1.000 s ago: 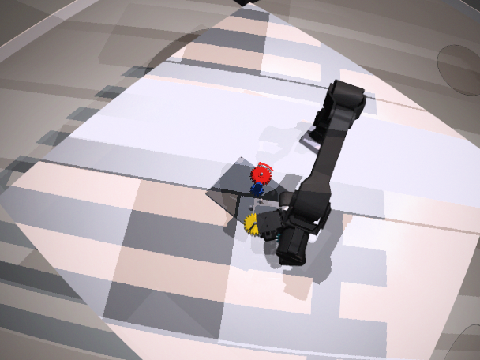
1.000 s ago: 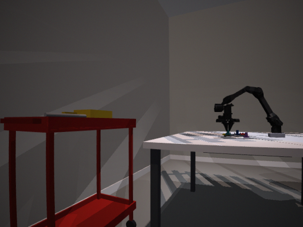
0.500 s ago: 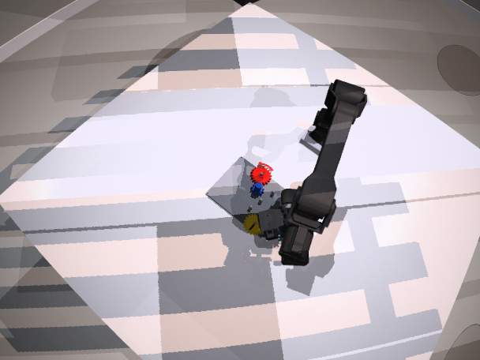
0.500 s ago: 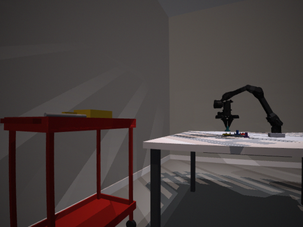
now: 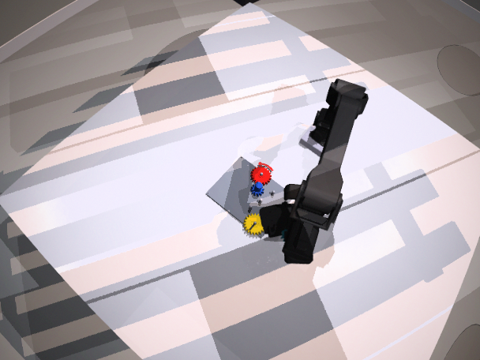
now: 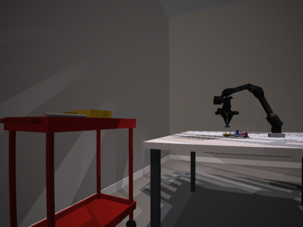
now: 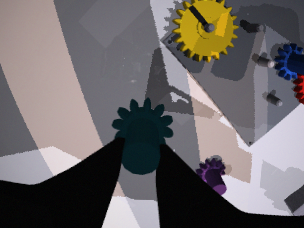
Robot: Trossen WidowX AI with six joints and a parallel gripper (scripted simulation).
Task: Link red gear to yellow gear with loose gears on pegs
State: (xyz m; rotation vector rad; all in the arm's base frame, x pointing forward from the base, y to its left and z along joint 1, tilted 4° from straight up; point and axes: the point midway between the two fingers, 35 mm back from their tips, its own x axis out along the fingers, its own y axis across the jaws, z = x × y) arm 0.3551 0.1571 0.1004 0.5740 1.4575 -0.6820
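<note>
Right now the blue gear is 16 cm to the right of my gripper tip, 8 cm below it and 6 cm behind it. Also, from my gripper tip: purple gear (14 cm behind, 9 cm below, 1 cm to the right); teal gear (1 cm below); yellow gear (9 cm to the right, 9 cm below, 2 cm ahead).
</note>
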